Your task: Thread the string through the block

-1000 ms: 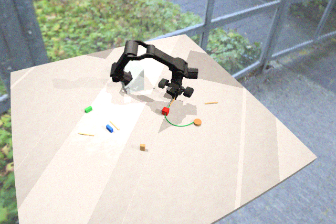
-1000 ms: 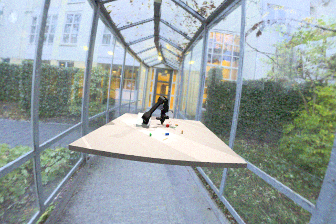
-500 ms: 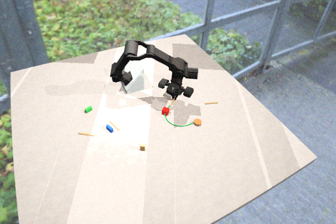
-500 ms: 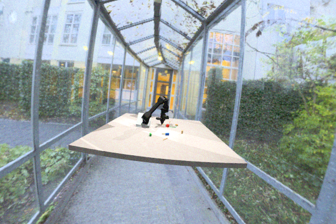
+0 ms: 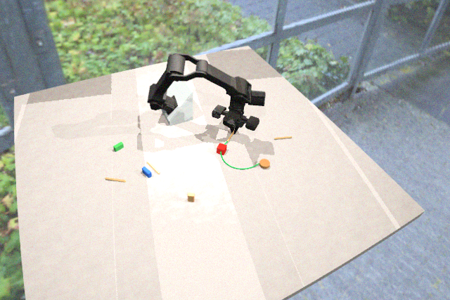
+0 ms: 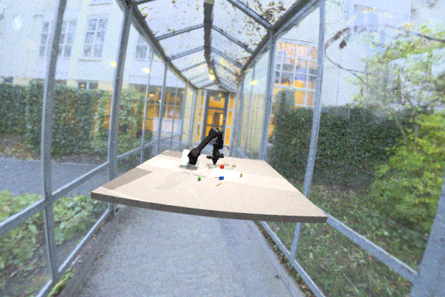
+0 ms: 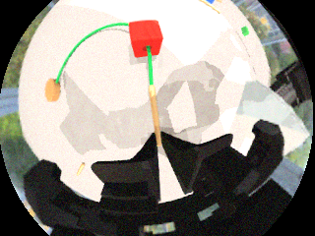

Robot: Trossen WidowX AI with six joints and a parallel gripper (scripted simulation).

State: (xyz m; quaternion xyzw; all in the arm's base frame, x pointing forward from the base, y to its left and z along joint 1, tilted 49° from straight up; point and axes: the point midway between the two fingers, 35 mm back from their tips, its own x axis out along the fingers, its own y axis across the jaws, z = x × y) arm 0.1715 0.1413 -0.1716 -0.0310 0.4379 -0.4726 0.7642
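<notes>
Now: the thin wooden stick 3 cm ahead of my gripper tip, 3 cm to the right of it and 1 cm above it. From my gripper tip the other things lie so: red block 9 cm ahead, 8 cm to the right, 2 cm above; wooden block 27 cm ahead, 26 cm to the right, 2 cm above; round wooden button 20 cm ahead, 5 cm to the left, 1 cm above.
</notes>
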